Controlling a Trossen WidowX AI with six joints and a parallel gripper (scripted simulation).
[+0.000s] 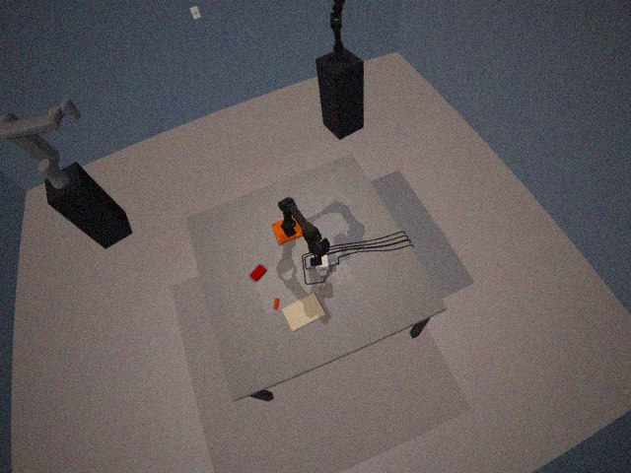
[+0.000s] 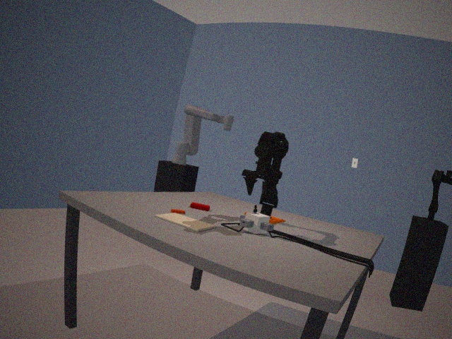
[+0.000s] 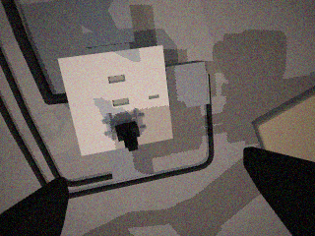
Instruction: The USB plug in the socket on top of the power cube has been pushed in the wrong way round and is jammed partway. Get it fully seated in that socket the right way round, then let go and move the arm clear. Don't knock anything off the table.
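The black USB plug is 60 mm below my gripper tip, 10 mm to the left of it and 10 mm behind it. The rest, counted from my gripper tip: cream pad (220 mm to the right, 180 mm ahead, 150 mm below); red block (330 mm to the right, 190 mm behind, 140 mm below); small orange piece (330 mm to the right, 140 mm below, 50 mm ahead).
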